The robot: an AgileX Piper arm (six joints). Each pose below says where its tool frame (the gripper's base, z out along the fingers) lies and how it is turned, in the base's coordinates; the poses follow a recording.
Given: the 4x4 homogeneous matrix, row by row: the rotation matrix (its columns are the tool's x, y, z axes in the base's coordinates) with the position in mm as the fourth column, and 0 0 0 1 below. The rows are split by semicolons.
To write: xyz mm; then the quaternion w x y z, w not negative. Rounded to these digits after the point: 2 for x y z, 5 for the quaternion.
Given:
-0.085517 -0.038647 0.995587 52.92; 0.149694 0.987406 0.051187 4.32; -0.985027 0.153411 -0.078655 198.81; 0 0 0 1
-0.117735 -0.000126 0.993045 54.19; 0.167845 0.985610 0.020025 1.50; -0.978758 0.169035 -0.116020 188.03; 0 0 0 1
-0.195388 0.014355 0.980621 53.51; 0.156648 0.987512 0.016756 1.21; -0.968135 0.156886 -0.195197 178.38; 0 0 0 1
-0.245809 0.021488 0.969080 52.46; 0.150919 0.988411 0.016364 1.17; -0.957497 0.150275 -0.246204 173.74; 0 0 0 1
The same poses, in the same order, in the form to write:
52.92 4.32 198.81 0.67514 0.03785 0.73341 0.06974
54.19 1.50 188.03 0.66179 0.05629 0.74488 0.06345
53.51 1.21 178.38 0.63185 0.05544 0.77105 0.05630
52.46 1.17 173.74 0.61164 0.05473 0.78747 0.05290

